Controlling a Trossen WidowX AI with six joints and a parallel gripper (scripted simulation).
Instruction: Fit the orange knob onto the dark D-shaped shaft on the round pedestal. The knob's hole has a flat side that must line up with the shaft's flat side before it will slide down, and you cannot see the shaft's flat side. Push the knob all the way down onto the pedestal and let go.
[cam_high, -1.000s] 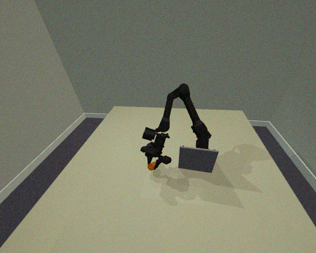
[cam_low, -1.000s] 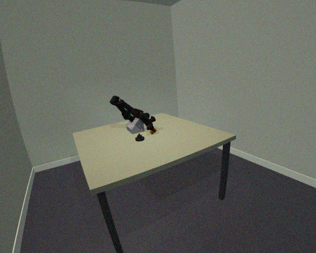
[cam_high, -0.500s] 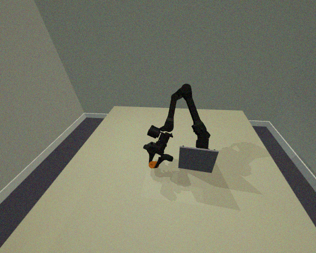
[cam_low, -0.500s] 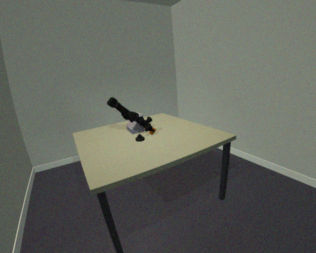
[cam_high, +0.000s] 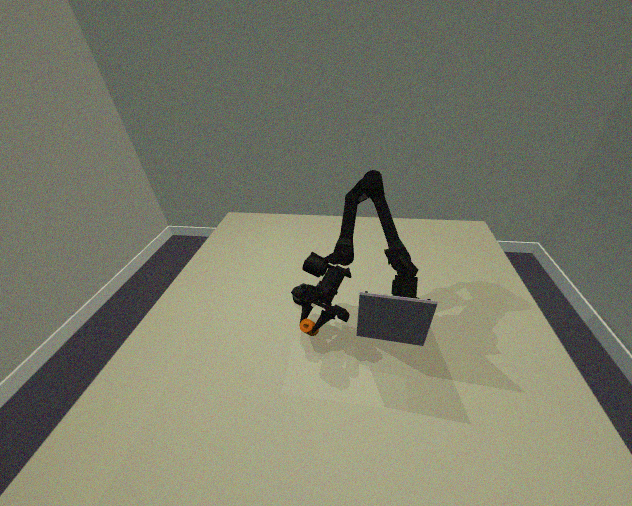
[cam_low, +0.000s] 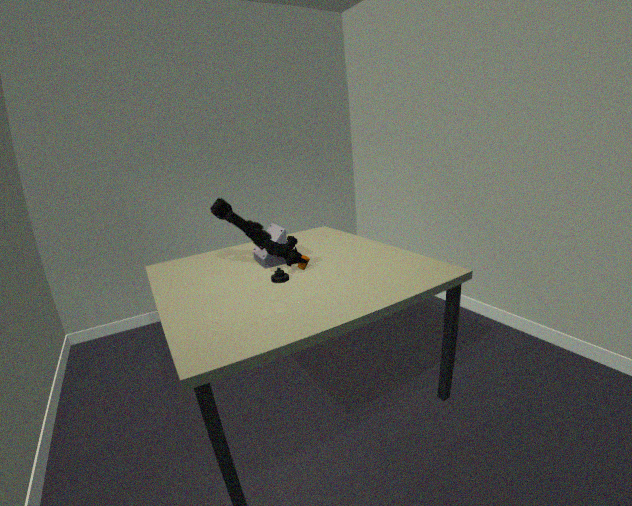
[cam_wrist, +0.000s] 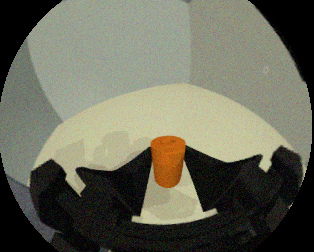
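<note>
Right now my gripper tip is 10 mm to the left of the orange knob and 10 mm above it. The rest, counted from my gripper tip: round pedestal 60 mm ahead, 160 mm to the right, 10 mm below.
</note>
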